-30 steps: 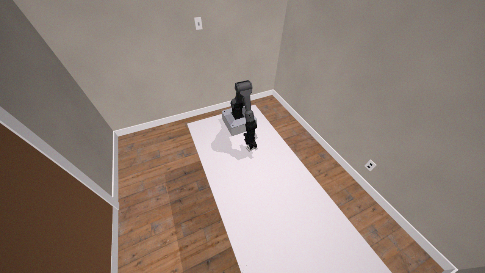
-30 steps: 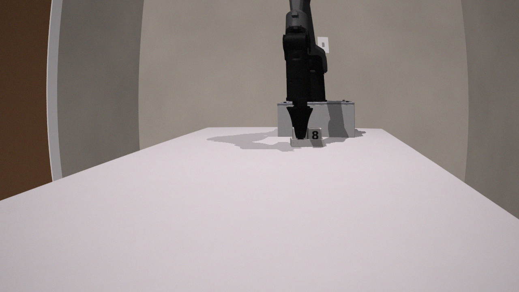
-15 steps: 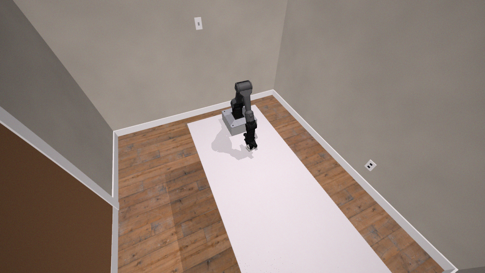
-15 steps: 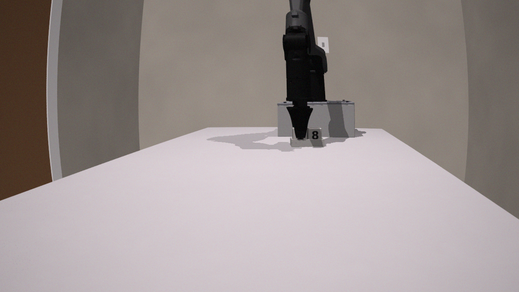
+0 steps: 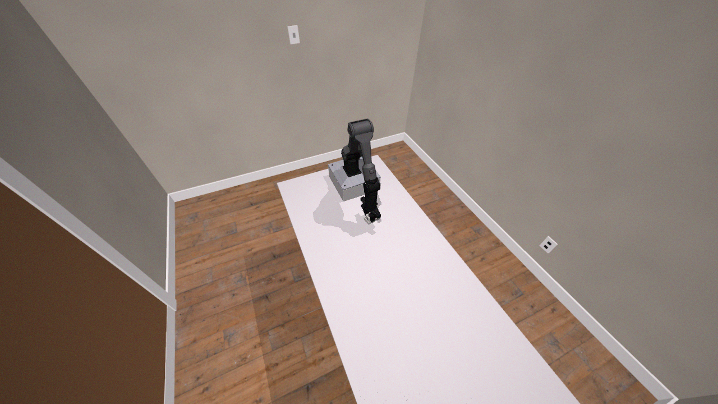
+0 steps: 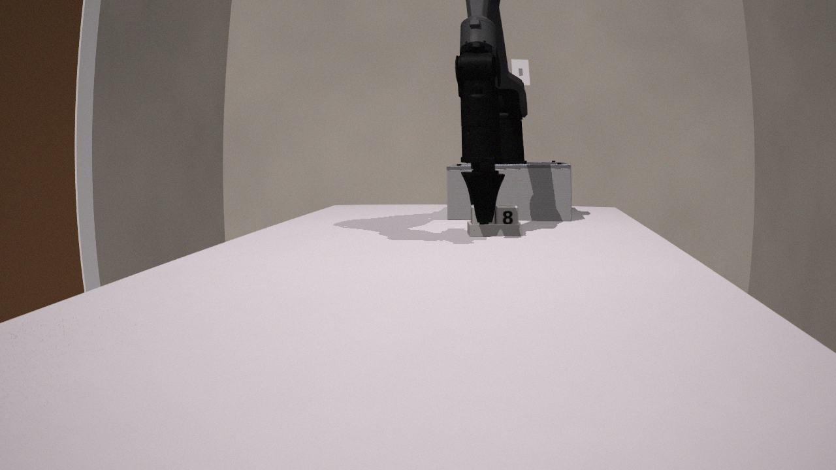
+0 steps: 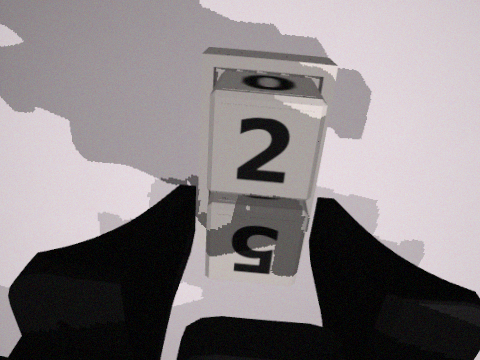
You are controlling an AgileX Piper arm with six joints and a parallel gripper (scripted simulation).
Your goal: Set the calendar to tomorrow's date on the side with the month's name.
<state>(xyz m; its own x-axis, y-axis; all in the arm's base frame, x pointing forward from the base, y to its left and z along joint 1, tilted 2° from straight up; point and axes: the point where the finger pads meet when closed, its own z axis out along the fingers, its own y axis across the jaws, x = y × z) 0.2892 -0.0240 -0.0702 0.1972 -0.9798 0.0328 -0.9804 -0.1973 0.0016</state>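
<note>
My hand is 2 cm to the right of the grey calendar tray and 2 cm above it.
</note>
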